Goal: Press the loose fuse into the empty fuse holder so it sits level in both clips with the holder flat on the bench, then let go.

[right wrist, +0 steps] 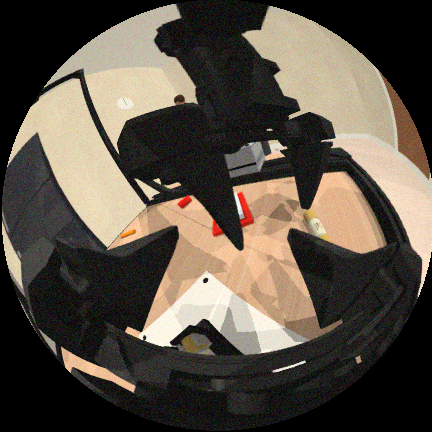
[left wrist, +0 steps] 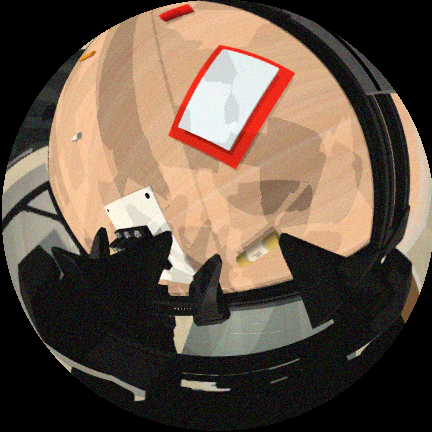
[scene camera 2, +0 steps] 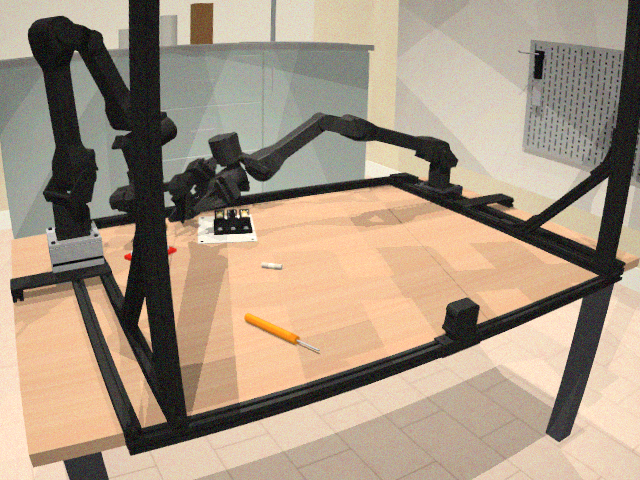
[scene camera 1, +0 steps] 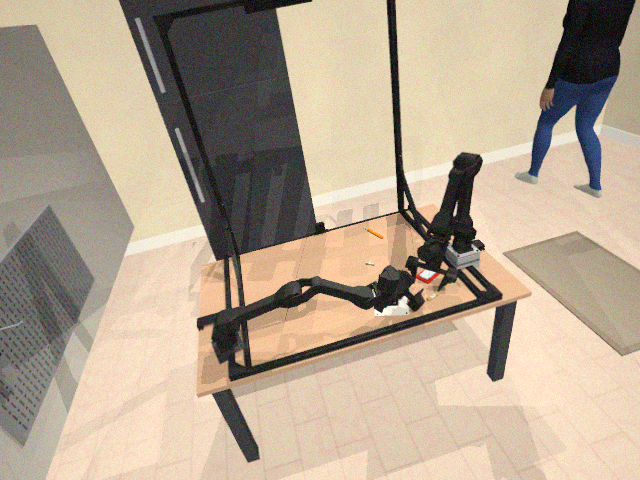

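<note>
The loose fuse, cream with yellow end caps, lies on the bench; it does not show in scene camera 2. The black fuse holder sits on a white plate that lies flat on the bench; a metal clip shows in the right wrist view. My left gripper is open and empty, above the bench near the fuse. My right gripper is open and empty, above the plate beside the holder. Its fingers partly hide the holder in the left wrist view.
A red tray with a white slab lies near the fuse. A small red piece, a small white cylinder and an orange screwdriver lie on the bench. The two grippers are close together. A black frame edges the bench.
</note>
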